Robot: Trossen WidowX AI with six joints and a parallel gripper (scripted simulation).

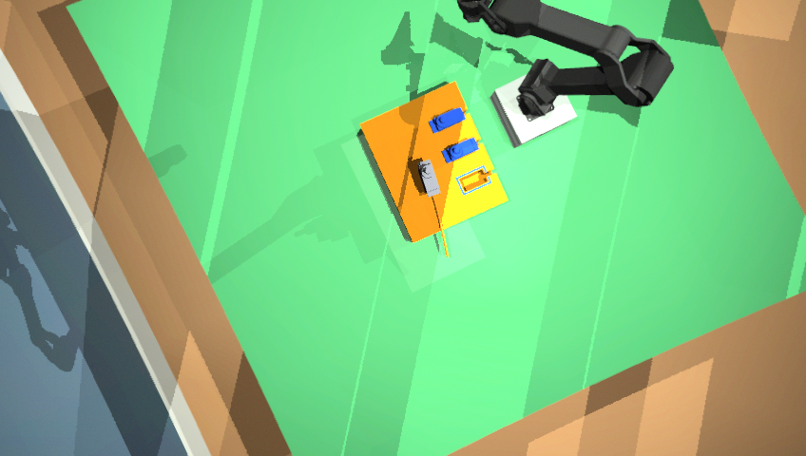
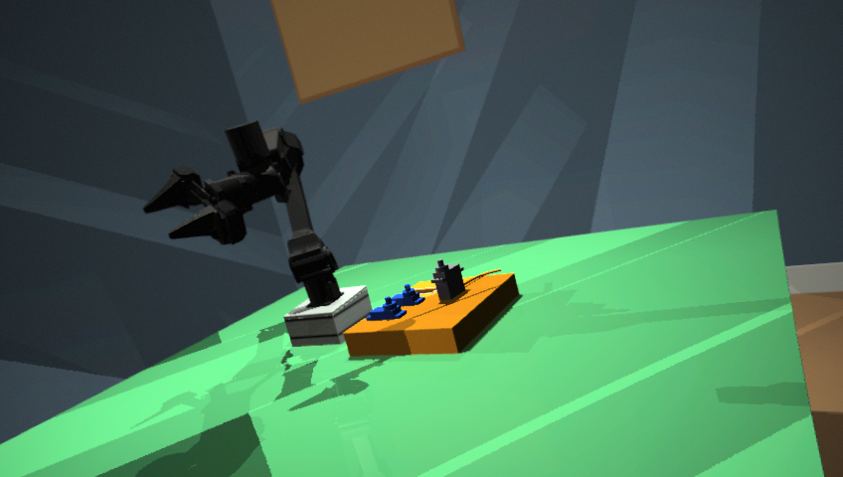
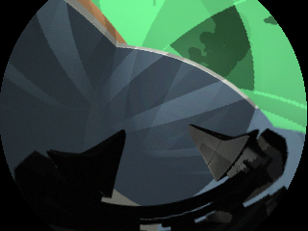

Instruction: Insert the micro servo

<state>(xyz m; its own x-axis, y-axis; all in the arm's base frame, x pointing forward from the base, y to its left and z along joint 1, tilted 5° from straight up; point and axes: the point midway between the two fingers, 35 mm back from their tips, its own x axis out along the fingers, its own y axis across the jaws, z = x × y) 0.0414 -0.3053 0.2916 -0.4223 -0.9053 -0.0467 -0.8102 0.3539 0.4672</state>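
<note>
My gripper tip is 37 cm to the right of the yellow deck, 31 cm above it and 27 cm short of it.
</note>
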